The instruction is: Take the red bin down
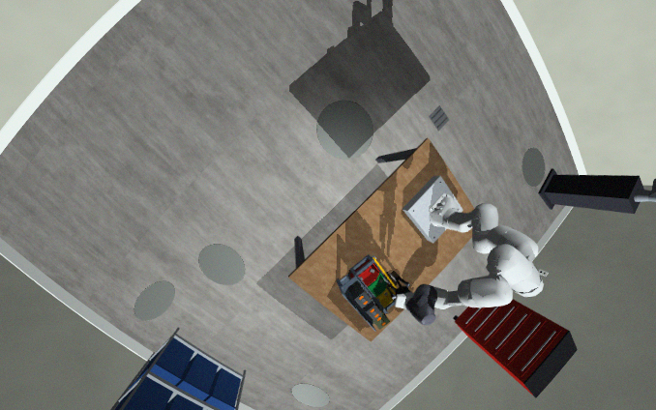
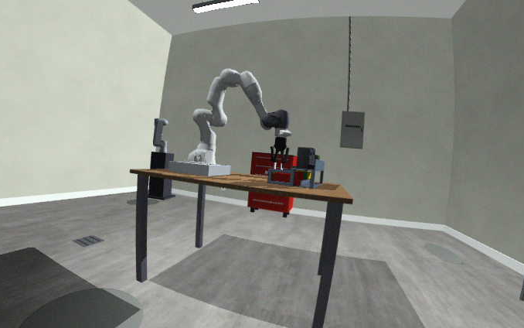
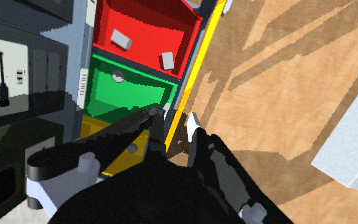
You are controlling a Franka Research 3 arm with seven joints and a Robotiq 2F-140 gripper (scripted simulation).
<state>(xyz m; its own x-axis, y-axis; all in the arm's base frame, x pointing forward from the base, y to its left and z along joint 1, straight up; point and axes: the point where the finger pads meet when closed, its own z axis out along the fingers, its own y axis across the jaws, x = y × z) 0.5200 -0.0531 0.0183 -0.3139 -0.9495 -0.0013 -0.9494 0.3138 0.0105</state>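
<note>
My gripper is now 3 cm above the yellow strip. Also, from my hand: yellow bin (14 cm ahead, 7 cm to the left, 5 cm below); then green bin (10 cm ahead, 5 cm below, 3 cm to the right); then red open bin (14 cm to the right, 6 cm ahead, 5 cm below).
</note>
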